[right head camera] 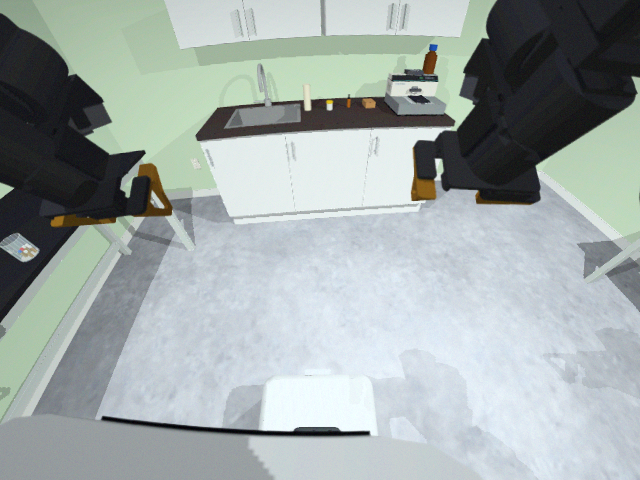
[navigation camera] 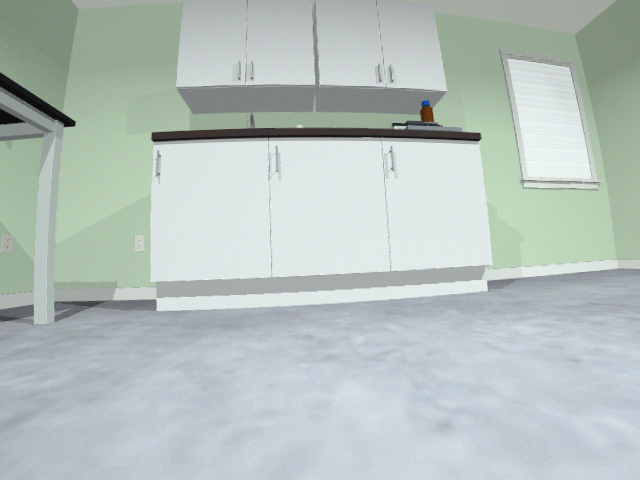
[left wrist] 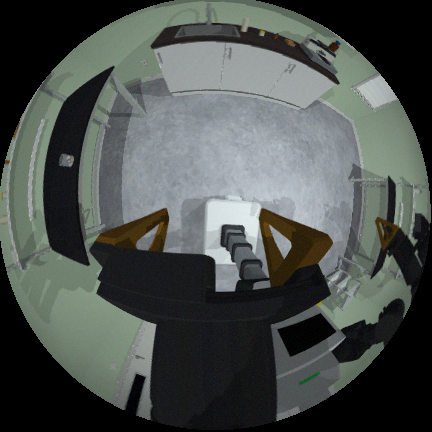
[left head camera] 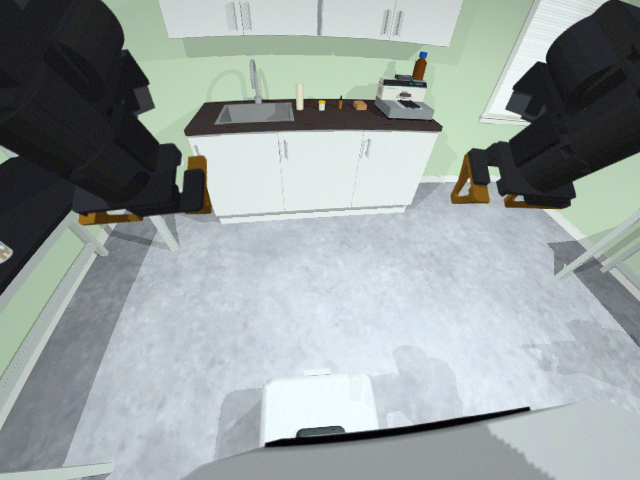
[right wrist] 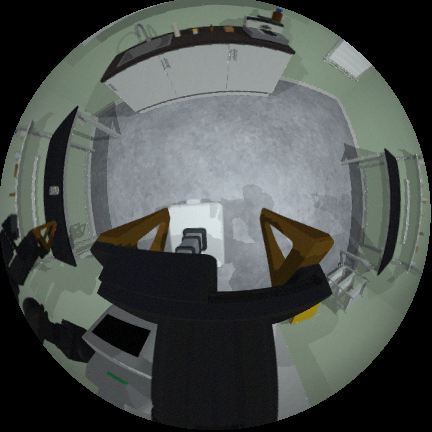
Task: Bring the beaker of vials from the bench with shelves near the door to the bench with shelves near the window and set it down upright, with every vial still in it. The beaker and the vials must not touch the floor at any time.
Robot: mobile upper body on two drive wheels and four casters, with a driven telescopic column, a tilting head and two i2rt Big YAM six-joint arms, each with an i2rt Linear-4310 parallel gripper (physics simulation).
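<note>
The clear beaker of vials stands on the black-topped bench at the left; in the left head camera view it is cut by the picture edge. The other black-topped bench is at the far right, on the side of the window. My left gripper is open and empty, well away from the beaker. My right gripper is open and empty, farther from it.
A white cabinet counter stands ahead, with a sink and a grey-white instrument. The left bench's leg stands at the left. My white base is below. A wire rack stands at the lower right.
</note>
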